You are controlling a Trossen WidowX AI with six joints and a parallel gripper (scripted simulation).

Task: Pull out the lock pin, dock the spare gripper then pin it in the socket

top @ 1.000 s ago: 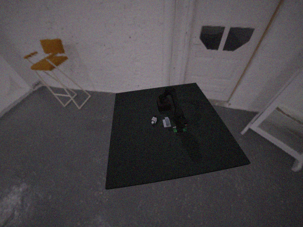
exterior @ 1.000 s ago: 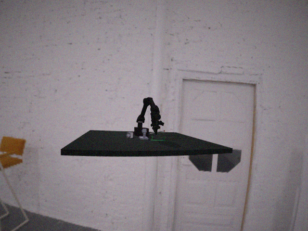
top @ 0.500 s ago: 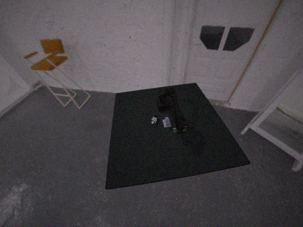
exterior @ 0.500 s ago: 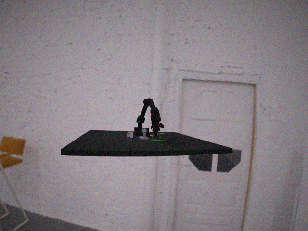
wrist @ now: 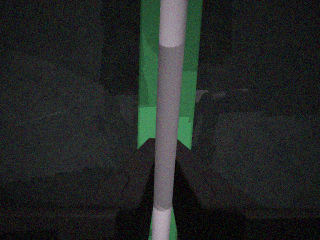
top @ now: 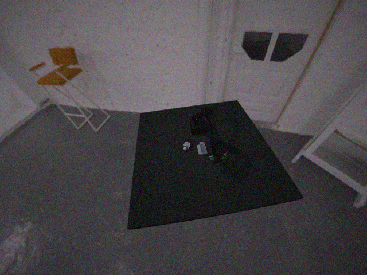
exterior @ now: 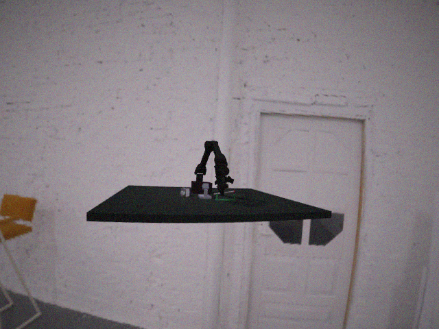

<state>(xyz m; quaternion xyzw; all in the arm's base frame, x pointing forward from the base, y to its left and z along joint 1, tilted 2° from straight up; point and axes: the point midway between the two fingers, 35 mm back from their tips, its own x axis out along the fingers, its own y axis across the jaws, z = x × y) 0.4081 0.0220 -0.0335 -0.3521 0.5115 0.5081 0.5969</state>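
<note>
Right now the green holder is 10 mm ahead of my gripper tip and 20 mm to the left of it. From my gripper tip the other things lie so: mount (130 mm behind, 80 mm to the right, 20 mm above).
</note>
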